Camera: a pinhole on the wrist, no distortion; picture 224 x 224 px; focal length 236.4 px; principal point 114.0 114.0 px. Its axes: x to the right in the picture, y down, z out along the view. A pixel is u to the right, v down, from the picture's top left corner.
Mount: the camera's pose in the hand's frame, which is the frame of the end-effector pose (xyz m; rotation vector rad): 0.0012 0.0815 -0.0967 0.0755 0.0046 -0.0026
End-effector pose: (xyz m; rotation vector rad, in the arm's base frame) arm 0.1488 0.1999 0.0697 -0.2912 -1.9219 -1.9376
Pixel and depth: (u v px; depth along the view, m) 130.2 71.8 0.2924
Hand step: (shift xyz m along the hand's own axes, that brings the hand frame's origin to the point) 0.0224 0.0073 0.1908
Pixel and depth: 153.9 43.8 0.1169
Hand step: 0.0214 0.0380 0.0172
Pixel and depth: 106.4 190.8 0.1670
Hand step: -0.0033 0.1230 0.0739
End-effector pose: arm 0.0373 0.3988 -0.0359 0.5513 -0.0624 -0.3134
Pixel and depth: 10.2 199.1 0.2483
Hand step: -0.1065 0.1522 0.1581
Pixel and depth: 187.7 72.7 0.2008
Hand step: 0.0646 0.0312 0.1006
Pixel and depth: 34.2 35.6 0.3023
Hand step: -0.0998 -0.0410 0.1977
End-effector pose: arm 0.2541 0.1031 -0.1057 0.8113 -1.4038 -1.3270
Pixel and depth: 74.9 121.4 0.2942
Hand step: -0.0461 0.0686 0.1976
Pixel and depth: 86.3 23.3 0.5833
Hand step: -0.0651 -0.1855 0.4684
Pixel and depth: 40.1 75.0 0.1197
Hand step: -0.0357 0.0529 0.0213
